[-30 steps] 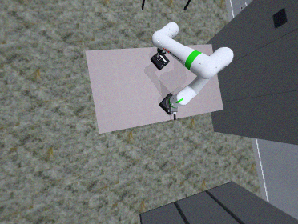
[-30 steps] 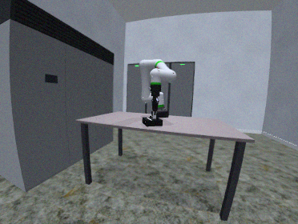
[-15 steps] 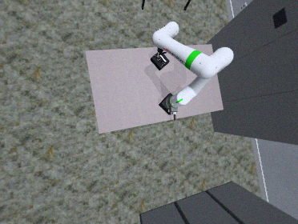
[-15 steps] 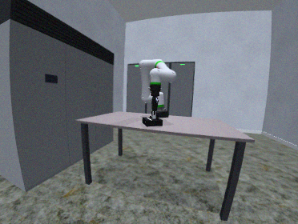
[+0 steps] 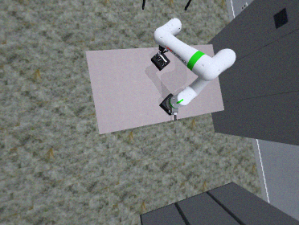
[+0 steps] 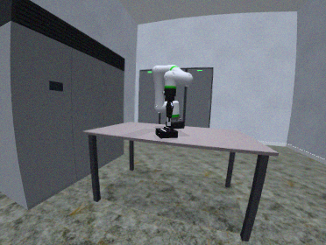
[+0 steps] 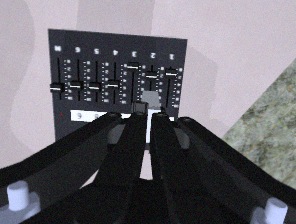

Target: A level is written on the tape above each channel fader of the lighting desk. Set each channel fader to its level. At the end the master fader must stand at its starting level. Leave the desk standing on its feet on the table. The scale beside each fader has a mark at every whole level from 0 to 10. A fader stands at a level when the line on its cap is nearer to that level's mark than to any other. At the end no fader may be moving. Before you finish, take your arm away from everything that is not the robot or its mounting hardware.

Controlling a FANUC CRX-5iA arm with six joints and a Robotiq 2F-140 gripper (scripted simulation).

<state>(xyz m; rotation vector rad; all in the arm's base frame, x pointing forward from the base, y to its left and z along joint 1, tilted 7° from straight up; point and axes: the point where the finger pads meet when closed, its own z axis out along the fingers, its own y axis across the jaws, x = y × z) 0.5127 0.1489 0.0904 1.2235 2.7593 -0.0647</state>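
My hand is 6 cm above the channel 3 cap, 4 cm past it and 1 cm to the right of it. Also, from my hand: master fader cap 8 cm behind, 7 cm to the right, 6 cm below; then channel 1 cap 6 cm below, 4 cm to the left; then channel 2 cap 6 cm below, 2 cm to the left, 2 cm behind.
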